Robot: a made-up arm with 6 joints. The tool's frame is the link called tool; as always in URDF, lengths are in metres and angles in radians. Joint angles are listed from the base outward.
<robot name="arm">
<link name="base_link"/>
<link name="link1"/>
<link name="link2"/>
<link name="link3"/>
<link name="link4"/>
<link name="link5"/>
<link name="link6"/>
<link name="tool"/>
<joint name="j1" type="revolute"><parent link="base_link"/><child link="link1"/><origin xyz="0.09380 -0.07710 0.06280" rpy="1.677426 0.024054 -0.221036"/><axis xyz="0 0 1"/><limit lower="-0.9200" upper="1.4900"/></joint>
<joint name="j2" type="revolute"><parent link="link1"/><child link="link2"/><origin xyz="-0.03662 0.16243 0.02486" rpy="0.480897 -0.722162 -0.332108"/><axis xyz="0 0 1"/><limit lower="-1.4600" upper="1.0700"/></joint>
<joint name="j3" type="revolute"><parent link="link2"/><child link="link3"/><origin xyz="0.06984 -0.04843 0.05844" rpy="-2.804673 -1.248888 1.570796"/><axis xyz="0 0 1"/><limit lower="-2.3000" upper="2.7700"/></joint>
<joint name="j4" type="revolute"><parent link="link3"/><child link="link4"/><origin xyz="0.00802 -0.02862 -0.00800" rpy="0.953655 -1.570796 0.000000"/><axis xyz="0 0 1"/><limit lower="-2.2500" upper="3.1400"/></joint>
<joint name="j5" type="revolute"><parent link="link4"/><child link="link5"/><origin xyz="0.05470 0.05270 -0.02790" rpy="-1.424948 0.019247 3.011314"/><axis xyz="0 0 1"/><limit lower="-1.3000" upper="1.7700"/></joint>
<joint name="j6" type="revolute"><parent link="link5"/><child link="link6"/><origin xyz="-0.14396 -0.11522 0.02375" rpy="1.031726 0.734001 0.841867"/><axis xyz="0 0 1"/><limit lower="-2.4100" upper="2.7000"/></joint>
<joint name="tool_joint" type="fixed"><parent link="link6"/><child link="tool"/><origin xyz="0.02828 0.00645 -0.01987" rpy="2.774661 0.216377 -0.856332"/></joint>
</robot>
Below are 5 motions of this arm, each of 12 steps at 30 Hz.
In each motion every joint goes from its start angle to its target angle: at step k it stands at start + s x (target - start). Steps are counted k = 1, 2, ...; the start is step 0. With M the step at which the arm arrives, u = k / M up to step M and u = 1 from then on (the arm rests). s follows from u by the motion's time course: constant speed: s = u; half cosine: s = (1 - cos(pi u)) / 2; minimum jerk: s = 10 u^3 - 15 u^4 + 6 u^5.
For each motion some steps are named. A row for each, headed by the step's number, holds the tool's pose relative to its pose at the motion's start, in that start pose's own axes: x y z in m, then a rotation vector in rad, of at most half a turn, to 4 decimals.
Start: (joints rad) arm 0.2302 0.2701 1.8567 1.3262 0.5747 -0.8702
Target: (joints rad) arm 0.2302 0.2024 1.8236 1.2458 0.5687 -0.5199
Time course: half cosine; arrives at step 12
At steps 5, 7, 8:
5: -0.0082 -0.0003 0.0071 -0.0560 0.0010 -0.1315
7: -0.0142 -0.0001 0.0119 -0.0915 -0.0002 -0.2247
8: -0.0171 0.0001 0.0141 -0.1071 -0.0013 -0.2684

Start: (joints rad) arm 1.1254 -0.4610 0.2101 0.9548 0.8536 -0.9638
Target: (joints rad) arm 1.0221 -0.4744 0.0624 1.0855 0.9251 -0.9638
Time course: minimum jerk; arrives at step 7
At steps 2, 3, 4, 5, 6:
2: 0.0006 -0.0033 -0.0004 0.0343 0.0102 0.0098
3: 0.0015 -0.0081 -0.0012 0.0870 0.0259 0.0262
4: 0.0026 -0.0132 -0.0024 0.1493 0.0443 0.0477
5: 0.0035 -0.0171 -0.0036 0.2017 0.0595 0.0674
6: 0.0039 -0.0190 -0.0044 0.2301 0.0677 0.0788

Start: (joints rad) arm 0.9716 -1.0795 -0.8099 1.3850 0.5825 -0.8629
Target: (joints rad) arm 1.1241 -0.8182 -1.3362 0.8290 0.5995 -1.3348
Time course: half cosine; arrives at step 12
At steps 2, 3, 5, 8, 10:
2: -0.0079 -0.0030 0.0100 -0.0108 -0.0725 -0.0030
3: -0.0180 -0.0061 0.0212 -0.0266 -0.1580 -0.0064
5: -0.0504 -0.0116 0.0491 -0.0870 -0.3945 -0.0153
8: -0.1142 -0.0109 0.0812 -0.2380 -0.7735 -0.0337
10: -0.1469 -0.0065 0.0889 -0.3296 -0.9438 -0.0471

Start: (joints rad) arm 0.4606 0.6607 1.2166 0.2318 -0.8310 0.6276
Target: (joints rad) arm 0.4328 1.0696 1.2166 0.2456 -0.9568 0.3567
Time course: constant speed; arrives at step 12
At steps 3, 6, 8, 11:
3: 0.0030 0.0077 0.0034 -0.0109 -0.0107 -0.0123
6: 0.0063 0.0152 0.0064 -0.0222 -0.0228 -0.0246
8: 0.0088 0.0201 0.0083 -0.0301 -0.0317 -0.0328
11: 0.0127 0.0274 0.0108 -0.0426 -0.0464 -0.0448

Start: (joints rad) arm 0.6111 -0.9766 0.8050 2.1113 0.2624 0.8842
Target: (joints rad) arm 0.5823 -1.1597 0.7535 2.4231 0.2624 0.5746
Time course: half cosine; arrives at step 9
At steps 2, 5, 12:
2: -0.0003 0.0057 0.0015 -0.0236 -0.0117 0.0548
5: -0.0037 0.0304 0.0050 -0.1205 -0.0489 0.2725
12: -0.0100 0.0538 0.0044 -0.2086 -0.0672 0.4597

